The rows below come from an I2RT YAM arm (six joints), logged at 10 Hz.
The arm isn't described. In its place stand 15 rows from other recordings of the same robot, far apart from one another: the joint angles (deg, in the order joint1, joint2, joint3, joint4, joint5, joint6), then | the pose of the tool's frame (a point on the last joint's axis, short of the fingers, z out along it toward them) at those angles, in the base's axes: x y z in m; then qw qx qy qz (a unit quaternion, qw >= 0).
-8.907 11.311 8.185 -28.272 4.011 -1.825 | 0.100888, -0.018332, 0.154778, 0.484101, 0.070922, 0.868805, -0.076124
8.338 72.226 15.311 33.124 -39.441 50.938 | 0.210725, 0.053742, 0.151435, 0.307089, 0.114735, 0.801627, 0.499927
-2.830 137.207 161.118 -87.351 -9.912 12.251 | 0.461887, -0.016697, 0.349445, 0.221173, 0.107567, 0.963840, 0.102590
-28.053 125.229 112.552 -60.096 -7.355 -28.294 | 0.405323, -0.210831, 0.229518, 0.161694, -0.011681, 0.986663, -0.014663
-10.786 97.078 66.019 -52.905 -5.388 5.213 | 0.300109, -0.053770, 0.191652, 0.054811, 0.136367, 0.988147, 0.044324
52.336 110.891 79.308 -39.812 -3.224 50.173 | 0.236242, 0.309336, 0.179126, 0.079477, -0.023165, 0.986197, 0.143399
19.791 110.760 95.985 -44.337 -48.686 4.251 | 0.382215, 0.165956, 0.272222, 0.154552, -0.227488, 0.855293, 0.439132
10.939 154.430 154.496 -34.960 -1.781 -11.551 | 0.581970, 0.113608, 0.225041, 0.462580, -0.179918, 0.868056, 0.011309
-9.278 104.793 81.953 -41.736 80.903 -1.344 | 0.360155, -0.094453, 0.257031, 0.108147, 0.193782, 0.730648, -0.645683
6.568 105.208 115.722 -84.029 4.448 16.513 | 0.348278, 0.037321, 0.366963, 0.148042, 0.091260, 0.984721, -0.008969
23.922 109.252 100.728 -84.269 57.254 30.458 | 0.335449, 0.116049, 0.292615, 0.199831, 0.038366, 0.876735, -0.435811
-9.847 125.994 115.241 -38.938 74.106 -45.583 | 0.468278, -0.116032, 0.276469, 0.019640, 0.032279, -0.776773, 0.628647
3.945 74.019 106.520 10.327 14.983 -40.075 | 0.201353, 0.004660, 0.623225, 0.847670, -0.037895, 0.412577, -0.331361
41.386 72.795 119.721 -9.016 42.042 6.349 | 0.124285, 0.077743, 0.647340, 0.830667, 0.183963, 0.487858, 0.195307
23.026 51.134 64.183 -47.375 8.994 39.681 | 0.158279, 0.061223, 0.371267, 0.433617, 0.163904, 0.866960, 0.183009
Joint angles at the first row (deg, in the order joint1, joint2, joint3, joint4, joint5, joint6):
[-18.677 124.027 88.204 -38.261 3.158 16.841]
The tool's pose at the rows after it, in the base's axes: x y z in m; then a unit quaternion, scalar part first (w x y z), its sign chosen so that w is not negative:
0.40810, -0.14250, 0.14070, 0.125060, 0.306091, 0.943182, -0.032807
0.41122, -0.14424, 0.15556, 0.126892, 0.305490, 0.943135, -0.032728
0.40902, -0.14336, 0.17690, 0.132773, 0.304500, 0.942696, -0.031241
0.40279, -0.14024, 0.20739, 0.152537, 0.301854, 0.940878, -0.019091
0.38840, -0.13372, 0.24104, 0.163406, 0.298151, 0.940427, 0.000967
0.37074, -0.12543, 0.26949, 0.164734, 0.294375, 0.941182, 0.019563
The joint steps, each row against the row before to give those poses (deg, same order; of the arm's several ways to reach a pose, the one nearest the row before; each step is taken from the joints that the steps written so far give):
[-0.284 -0.022 2.206 -3.692 0.328 -0.285]
[-0.087 -0.371 2.930 -3.083 -0.043 -0.152]
[-0.001 -2.012 1.749 -3.083 -0.197 -0.088]
[0.001 -3.714 1.093 -2.556 -1.465 -0.065]
[0.000 -4.831 0.502 -4.131 -2.360 -0.022]
[0.109 -4.569 0.174 -4.633 -2.142 0.021]

